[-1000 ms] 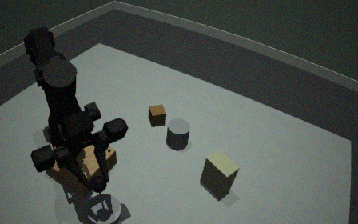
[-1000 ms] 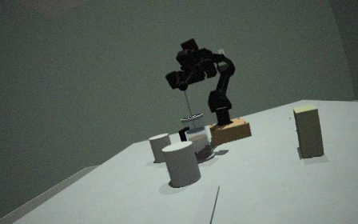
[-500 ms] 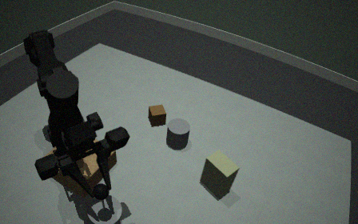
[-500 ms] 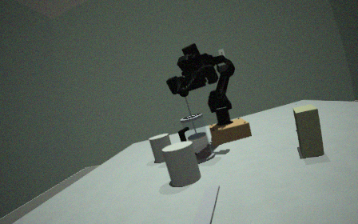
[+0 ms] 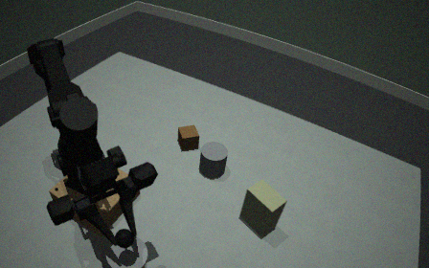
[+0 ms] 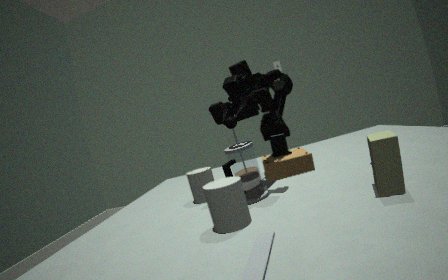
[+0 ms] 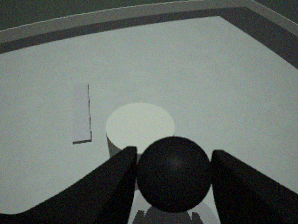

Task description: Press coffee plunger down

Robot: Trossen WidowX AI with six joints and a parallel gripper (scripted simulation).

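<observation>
The coffee press is 110 mm below my gripper tip. From my gripper tip the other things lie so: orange cube (80 mm behind, 460 mm to the left, 190 mm below); then tall yellow box (190 mm ahead, 270 mm to the left, 160 mm below).
</observation>
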